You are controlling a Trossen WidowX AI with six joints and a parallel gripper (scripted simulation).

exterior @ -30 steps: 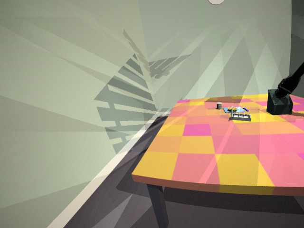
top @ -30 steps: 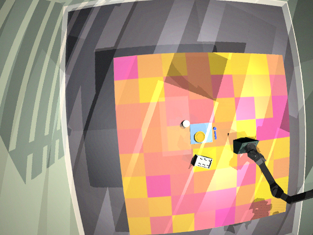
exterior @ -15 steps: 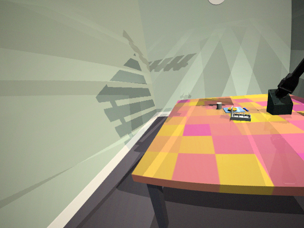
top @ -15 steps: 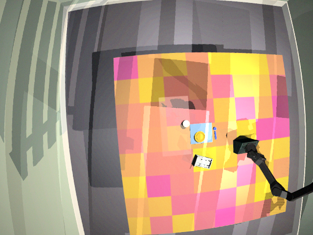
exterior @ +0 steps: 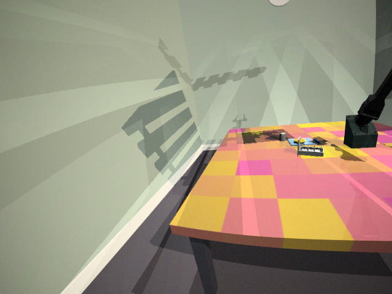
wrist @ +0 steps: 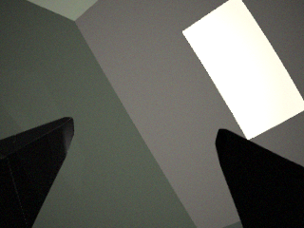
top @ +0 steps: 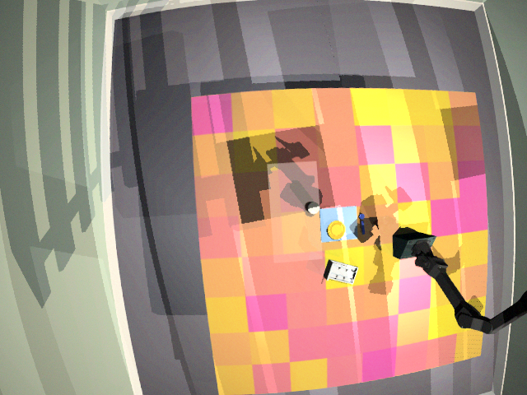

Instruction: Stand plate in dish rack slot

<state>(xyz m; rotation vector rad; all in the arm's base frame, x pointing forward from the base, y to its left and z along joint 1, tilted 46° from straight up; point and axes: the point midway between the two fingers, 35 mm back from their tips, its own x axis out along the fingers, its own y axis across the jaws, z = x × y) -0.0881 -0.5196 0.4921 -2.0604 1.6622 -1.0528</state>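
Right now the yellow plate is 850 mm below my gripper tip, 500 mm ahead of it and 20 mm to the right of it. From my gripper tip the other things lie so: blue utensil: 860 mm below, 390 mm ahead, 50 mm to the right; cup: 840 mm below, 600 mm ahead, 100 mm to the right; dish rack: 840 mm below, 470 mm ahead, 150 mm to the left.
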